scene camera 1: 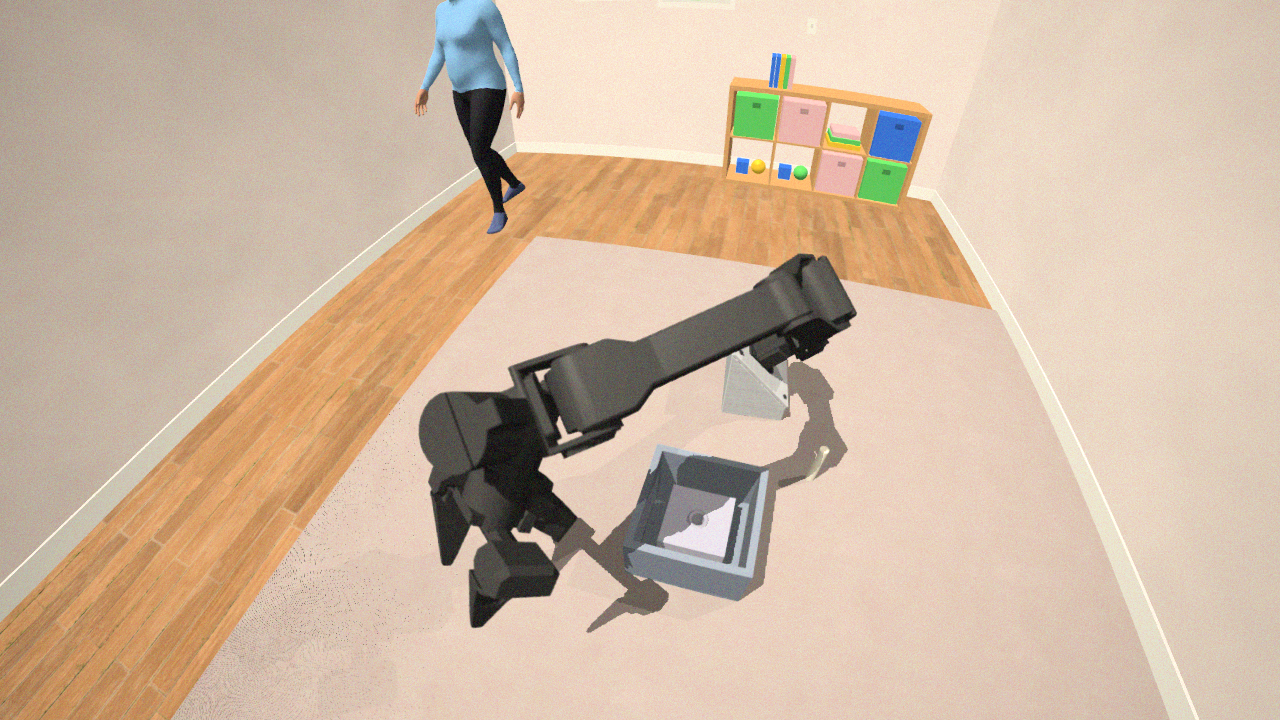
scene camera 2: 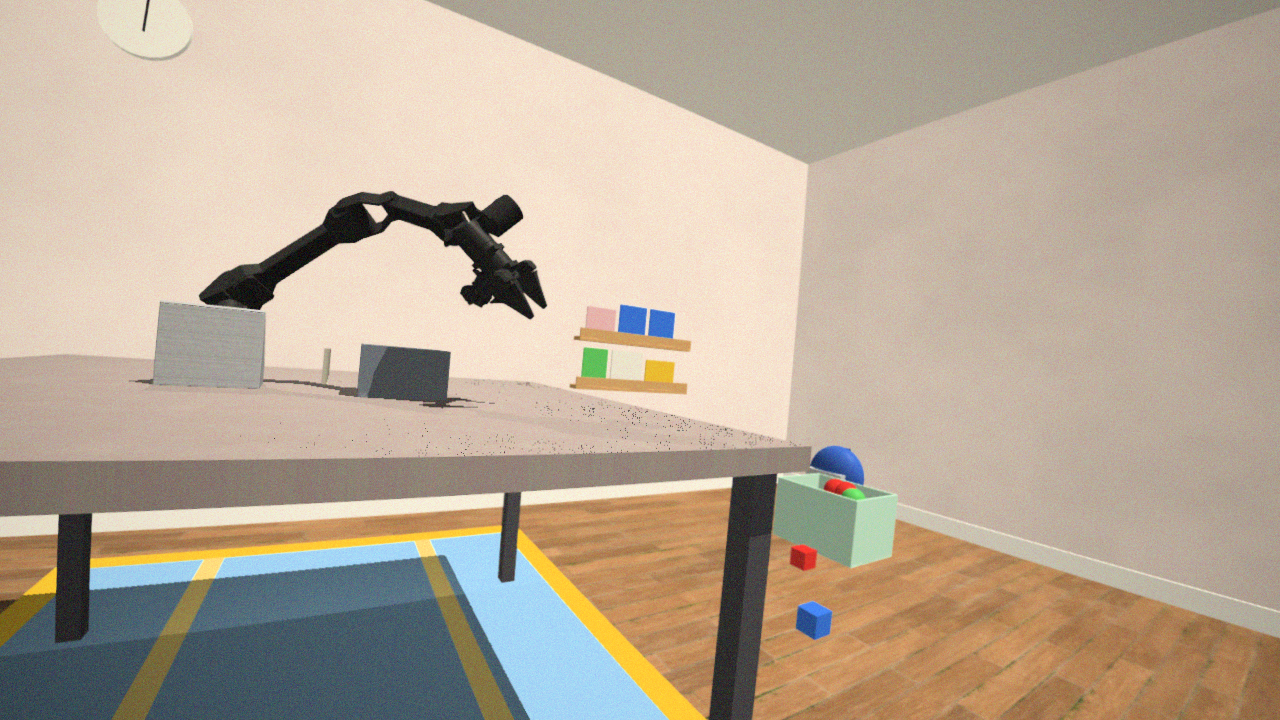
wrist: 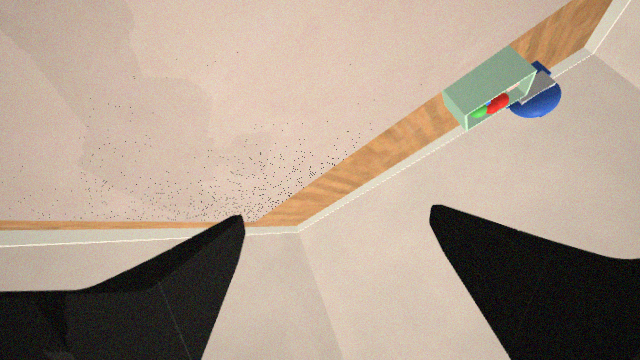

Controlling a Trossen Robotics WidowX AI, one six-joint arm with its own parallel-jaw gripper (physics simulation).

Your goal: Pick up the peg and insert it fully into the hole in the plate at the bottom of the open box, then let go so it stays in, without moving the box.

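Places are measured from the arm's base along level axes (x back, y right, z up), in centimetres.
Pixels of known places: gripper, between the fingertips: (scene camera 1: 459,593) (scene camera 2: 539,312) (wrist: 337,218); arm's base, origin of its link: (scene camera 1: 760,351) (scene camera 2: 223,331).
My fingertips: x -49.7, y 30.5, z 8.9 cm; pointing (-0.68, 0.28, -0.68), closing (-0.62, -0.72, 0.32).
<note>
For each thing: its top centre in the pictures, then the offset to it from my fingertips. "spot": a spot on its surface instead.
- peg, centre of its top: (scene camera 1: 824,449) (scene camera 2: 327,348) dx +31.4, dy -40.4, dz -10.8 cm
- open box, centre of its top: (scene camera 1: 700,505) (scene camera 2: 404,347) dx +19.0, dy -22.5, dz -9.0 cm
- pale plate, centre of its top: (scene camera 1: 698,518) dx +19.0, dy -22.5, dz -12.7 cm
- round hole, a spot on its surface: (scene camera 1: 698,518) spot: dx +19.9, dy -22.6, dz -14.6 cm
The peg (scene camera 1: 818,462) (scene camera 2: 326,366) is thin and cream-coloured and stands upright on the table, behind and to the right of the box in scene camera 1. The open box (scene camera 1: 689,573) (scene camera 2: 404,373) is blue-grey; the pale plate (scene camera 1: 707,537) lies at its bottom, with a round hole (scene camera 1: 698,518) near the middle. My gripper (scene camera 1: 460,594) (scene camera 2: 537,312) (wrist: 337,218) is open and empty. It hangs above the table, left of the box in scene camera 1 and well apart from peg and box. Peg and box do not show in the wrist view.
A light grey wedge-shaped block (scene camera 1: 753,394) (scene camera 2: 210,345) stands at the arm's base end, behind the box. The arm (scene camera 1: 707,335) (scene camera 2: 304,252) reaches over the table (scene camera 1: 913,573) (scene camera 2: 402,479). Beyond the table edge, a green bin (scene camera 2: 836,523) (wrist: 487,82) stands on the floor.
</note>
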